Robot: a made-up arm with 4 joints.
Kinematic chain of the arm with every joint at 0, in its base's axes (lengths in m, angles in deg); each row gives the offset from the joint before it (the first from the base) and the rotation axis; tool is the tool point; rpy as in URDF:
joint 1: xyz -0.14 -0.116 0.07 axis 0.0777 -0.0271 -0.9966
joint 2: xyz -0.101 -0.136 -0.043 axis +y
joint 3: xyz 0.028 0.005 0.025 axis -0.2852 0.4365 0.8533
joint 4: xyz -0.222 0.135 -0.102 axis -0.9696 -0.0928 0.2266
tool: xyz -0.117 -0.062 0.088 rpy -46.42 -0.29 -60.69
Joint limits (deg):
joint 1: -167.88..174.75
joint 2: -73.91..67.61
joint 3: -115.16..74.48
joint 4: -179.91..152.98
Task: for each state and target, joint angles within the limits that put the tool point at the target. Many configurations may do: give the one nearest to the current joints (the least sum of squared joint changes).
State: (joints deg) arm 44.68 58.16 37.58 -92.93
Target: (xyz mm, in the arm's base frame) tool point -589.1 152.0 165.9
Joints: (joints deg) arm 75.04 19.92 53.47 -124.82
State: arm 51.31 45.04 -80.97 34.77
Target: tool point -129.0 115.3 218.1
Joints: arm 58.73 66.86 -35.67 33.36
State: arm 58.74 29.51 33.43 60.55
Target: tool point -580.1 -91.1 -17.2
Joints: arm 11.78 -17.13 14.20 51.58
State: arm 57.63 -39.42 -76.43 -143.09
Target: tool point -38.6 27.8 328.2
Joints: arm 38.94 -72.16 -109.53 -149.53
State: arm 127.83 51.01 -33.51 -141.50
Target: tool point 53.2 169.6 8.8
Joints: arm 82.26 52.94 -58.98 -112.82
